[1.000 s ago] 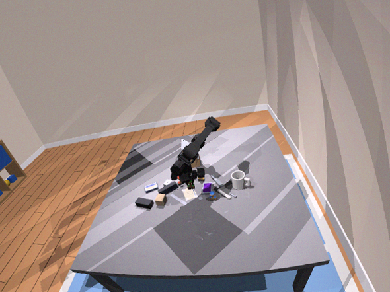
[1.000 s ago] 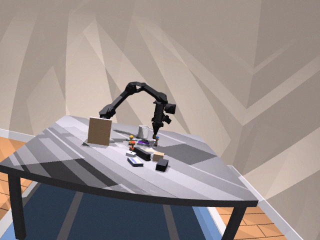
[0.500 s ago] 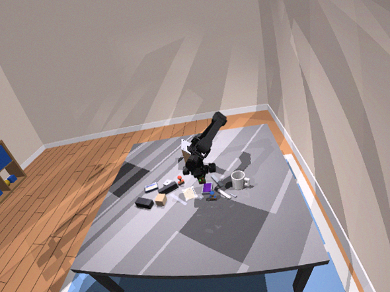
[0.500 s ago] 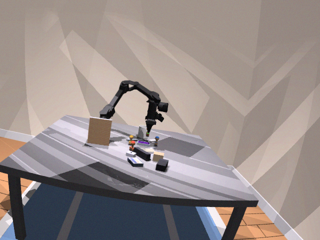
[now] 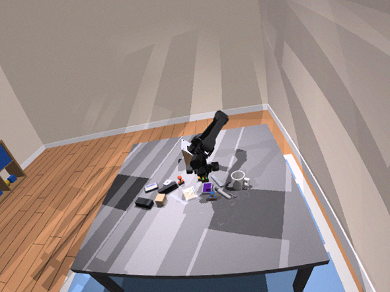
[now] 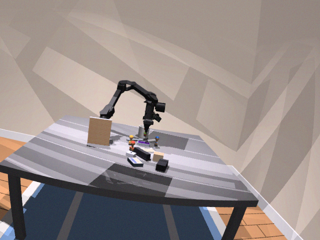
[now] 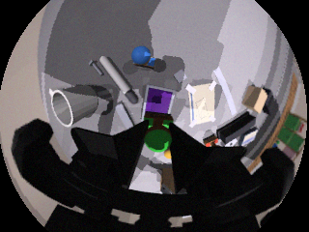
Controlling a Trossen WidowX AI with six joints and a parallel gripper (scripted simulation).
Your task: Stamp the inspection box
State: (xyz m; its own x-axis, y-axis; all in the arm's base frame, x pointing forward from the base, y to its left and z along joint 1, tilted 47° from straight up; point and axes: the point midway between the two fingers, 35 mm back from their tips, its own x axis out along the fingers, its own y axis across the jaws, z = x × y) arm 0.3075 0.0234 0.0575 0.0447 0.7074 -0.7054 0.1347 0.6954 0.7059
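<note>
The purple ink pad is 9 cm below my gripper tip. Also, from my gripper tip: blue-knobbed stamp: 9 cm ahead, 7 cm below, 2 cm to the left; white marker: 8 cm to the left, 8 cm below, 5 cm ahead; green-knobbed stamp: 1 cm below.
</note>
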